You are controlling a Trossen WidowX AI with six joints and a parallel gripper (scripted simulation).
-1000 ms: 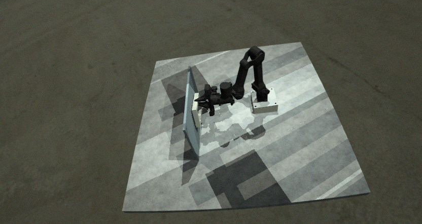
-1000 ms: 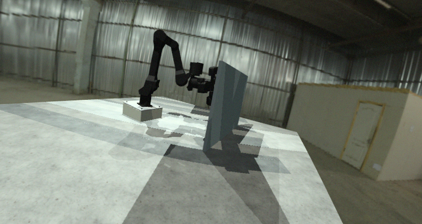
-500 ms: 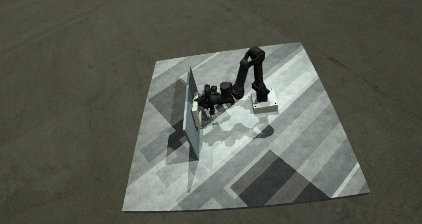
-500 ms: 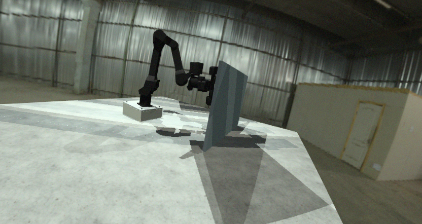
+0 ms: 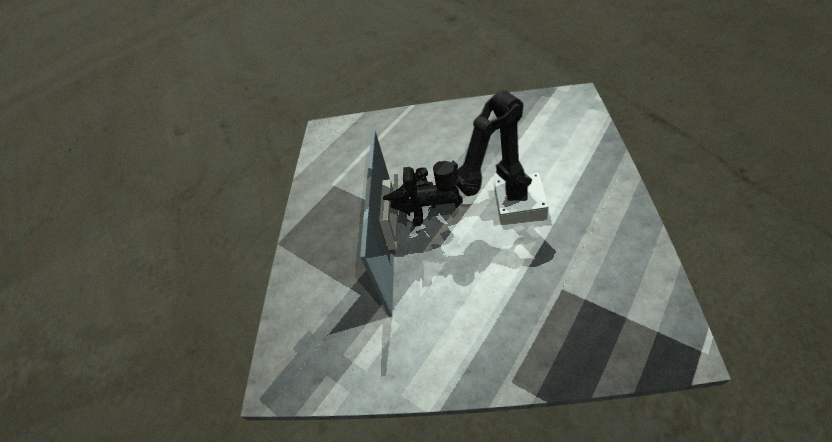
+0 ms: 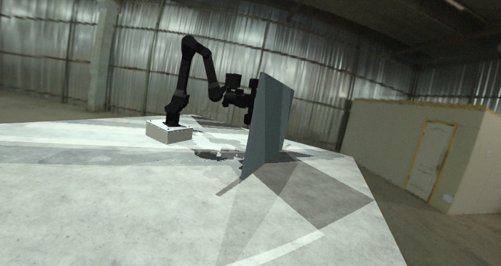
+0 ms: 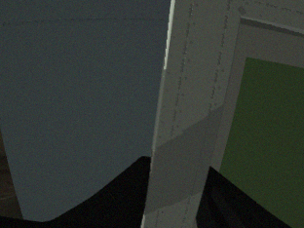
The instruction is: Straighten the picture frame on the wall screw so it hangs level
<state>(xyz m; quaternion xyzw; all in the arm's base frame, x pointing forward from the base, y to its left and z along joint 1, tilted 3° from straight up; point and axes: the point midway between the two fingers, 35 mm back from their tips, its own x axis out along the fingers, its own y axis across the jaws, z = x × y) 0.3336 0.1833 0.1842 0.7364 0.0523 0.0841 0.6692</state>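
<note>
Right now my gripper tip is 50 mm above the picture frame and 10 mm to the right of it. The rest, counted from my gripper tip: grey-blue wall panel 70 mm below, 20 mm to the left, 10 mm ahead.
</note>
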